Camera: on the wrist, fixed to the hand. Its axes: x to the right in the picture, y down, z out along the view.
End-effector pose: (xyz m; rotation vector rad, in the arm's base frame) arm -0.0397 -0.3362 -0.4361 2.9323 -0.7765 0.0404
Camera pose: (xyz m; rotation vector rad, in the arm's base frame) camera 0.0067 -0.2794 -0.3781 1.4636 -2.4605 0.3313
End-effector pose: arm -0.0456 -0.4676 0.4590 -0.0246 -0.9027 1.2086
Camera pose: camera 0.0469 -0.4538 0.4565 -1.1333 -0.7405 2.4410
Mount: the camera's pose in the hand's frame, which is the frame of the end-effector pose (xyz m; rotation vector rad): 0.0155 -0.0664 -0.0640 -0.1772 0.2013 1.5368
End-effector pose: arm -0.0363 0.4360 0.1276 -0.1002 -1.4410 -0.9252
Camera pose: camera -0.0267 0.3477 0.0984 -1.0436 -0.7055 0.2325
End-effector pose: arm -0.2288 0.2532 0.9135 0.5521 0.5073 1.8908
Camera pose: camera -0.2230 0.2854 0.8259 -0.5592 0.0697 -2.7329
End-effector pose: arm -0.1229 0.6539 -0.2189 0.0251 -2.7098 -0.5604
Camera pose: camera -0.1180 0.5671 -0.1845 -1.6953 -1.6961 -0.2286
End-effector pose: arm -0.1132 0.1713 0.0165 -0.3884 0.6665 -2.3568
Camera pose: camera -0.1861 0.2280 0.0019 0.2693 0.8193 -0.8671
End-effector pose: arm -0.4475 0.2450 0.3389 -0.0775 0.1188 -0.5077
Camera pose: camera -0.4744 0.1767 0.2809 -0.0861 0.3704 1.0351
